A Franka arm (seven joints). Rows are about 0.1 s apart.
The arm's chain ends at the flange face. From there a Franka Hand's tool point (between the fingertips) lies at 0.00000 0.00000 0.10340 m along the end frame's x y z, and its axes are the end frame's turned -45 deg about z.
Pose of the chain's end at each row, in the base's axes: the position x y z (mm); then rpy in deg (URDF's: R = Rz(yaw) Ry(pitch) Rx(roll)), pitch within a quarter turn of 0, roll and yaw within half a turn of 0:
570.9 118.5 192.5 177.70 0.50 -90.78
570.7 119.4 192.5 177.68 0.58 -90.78
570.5 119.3 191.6 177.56 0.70 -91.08
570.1 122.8 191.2 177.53 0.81 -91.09
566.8 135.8 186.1 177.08 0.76 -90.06
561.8 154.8 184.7 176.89 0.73 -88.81
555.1 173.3 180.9 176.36 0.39 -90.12
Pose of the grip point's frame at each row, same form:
566.8 119.5 89.2 178.73 1.98 -45.79
566.5 120.5 89.2 178.77 2.05 -45.79
566.1 120.6 88.3 178.77 2.22 -46.09
565.7 124.3 87.9 178.83 2.32 -46.10
561.5 137.2 82.8 178.47 2.60 -45.08
556.2 156.0 81.5 178.32 2.72 -43.83
548.5 174.0 77.7 177.70 2.85 -45.16

